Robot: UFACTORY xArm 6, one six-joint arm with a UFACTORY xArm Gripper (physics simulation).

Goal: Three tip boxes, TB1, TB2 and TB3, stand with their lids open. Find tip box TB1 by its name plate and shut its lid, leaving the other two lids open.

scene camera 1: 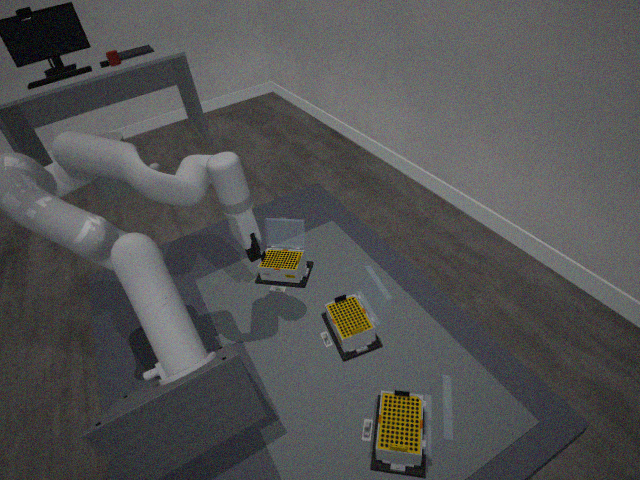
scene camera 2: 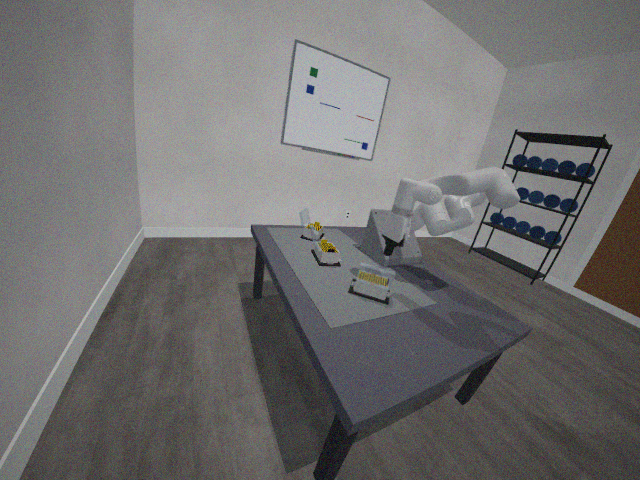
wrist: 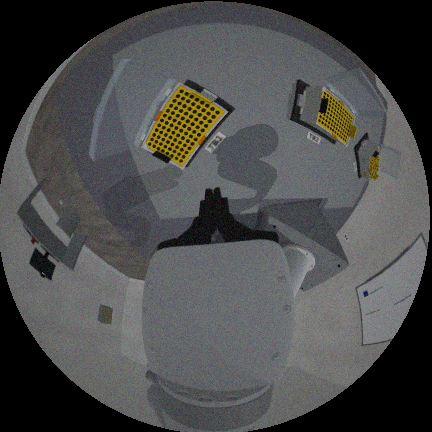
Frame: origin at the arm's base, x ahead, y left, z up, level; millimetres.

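Seen in the pictures: gripper, fingertip midpoint: point(scene camera 1: 255, 258) point(scene camera 2: 387, 254) point(wrist: 214, 197); arm's base, link origin: point(scene camera 1: 189, 370) point(wrist: 297, 257).
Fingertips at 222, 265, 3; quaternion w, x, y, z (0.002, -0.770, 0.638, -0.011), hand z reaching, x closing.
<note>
Pixels of each thing's middle, then the offset from my fingertips to it, as dx, dy, dz. "spot": a spot on its surface instead. Level surfaces: height alone.
- nearest tip box, body centre: point(wrist: 178, 126) point(scene camera 1: 280, 257) point(scene camera 2: 373, 277) +76, +51, -74
- clear lid, surface spot: point(scene camera 1: 285, 233) spot: +116, +110, -40
- middle box, body centre: point(scene camera 1: 348, 314) point(wrist: 339, 118) point(scene camera 2: 327, 246) +158, -236, -74
- far box, body centre: point(scene camera 1: 400, 420) point(wrist: 375, 165) point(scene camera 2: 314, 226) +131, -521, -74
- open lid, surface spot: point(scene camera 1: 447, 408) spot: +195, -571, +5
- grey mat, surface height: dz -138
- table, surface height: dz -141
The nearest tip box point(scene camera 1: 281, 260) point(scene camera 2: 373, 283) point(wrist: 184, 125) has yellow tips and a clear lid point(scene camera 1: 285, 233) standing open. Its name plate point(wrist: 215, 142) looks like TB1 in the wrist view, but the last digit is blurred. The middle box point(scene camera 1: 349, 316) point(scene camera 2: 327, 249) point(wrist: 336, 116) has a plate point(wrist: 314, 137) reading TB2; its lid is open. The far box point(scene camera 1: 399, 421) point(scene camera 2: 314, 227) point(wrist: 374, 166) also has an open lid point(scene camera 1: 447, 408); its plate is unreadable. My gripper point(scene camera 1: 252, 257) point(scene camera 2: 388, 253) point(wrist: 214, 197) is shut and empty, above the table beside the nearest box's latch end.
The boxes stand on dark bases on a grey mat point(scene camera 1: 310, 361) point(scene camera 2: 336, 315) on the table point(scene camera 2: 392, 361). The arm's grey pedestal point(scene camera 1: 186, 413) point(wrist: 315, 240) stands at the table's side. A desk with a monitor point(scene camera 1: 46, 33), a black shelf rack point(scene camera 2: 563, 138) and a whiteboard point(scene camera 2: 341, 124) are farther off.
</note>
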